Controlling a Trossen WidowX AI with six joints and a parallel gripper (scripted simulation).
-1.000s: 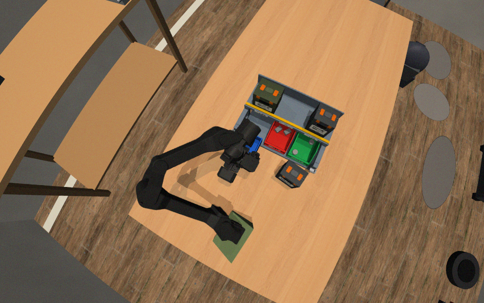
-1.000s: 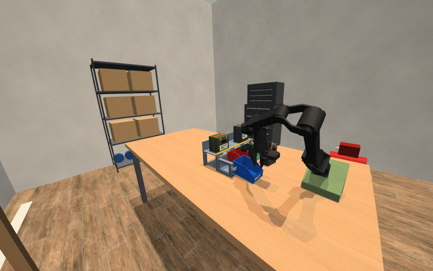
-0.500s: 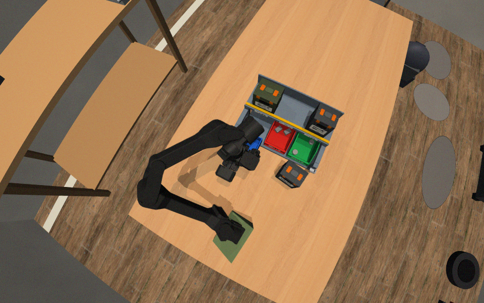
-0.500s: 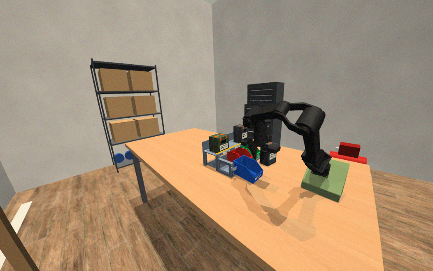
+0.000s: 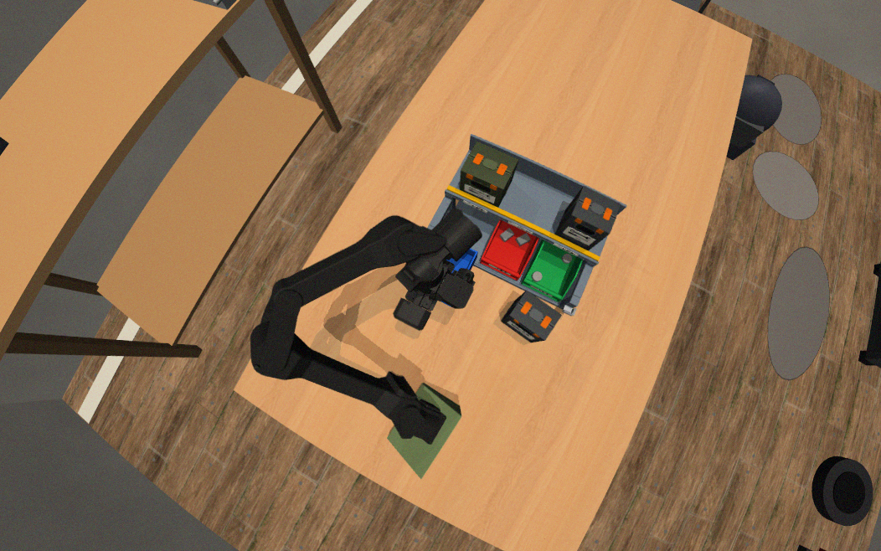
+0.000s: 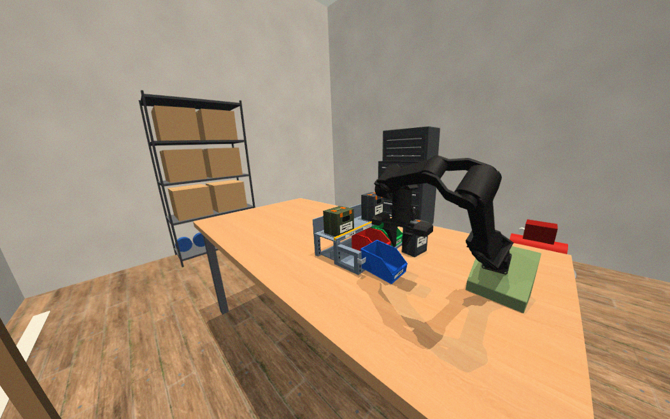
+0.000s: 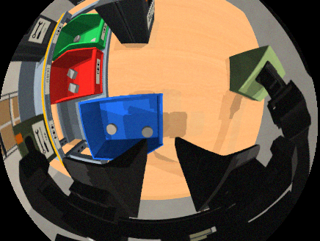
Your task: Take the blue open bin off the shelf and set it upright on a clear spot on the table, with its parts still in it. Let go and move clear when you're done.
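Right now my hand is 10 cm above the blue open bin and 6 cm short of it. Round my hand: olive case 27 cm ahead, 1 cm to the left, 1 cm above; red bin 20 cm ahead, 10 cm to the right, 10 cm below; green bin 21 cm to the right, 20 cm ahead, 10 cm below.
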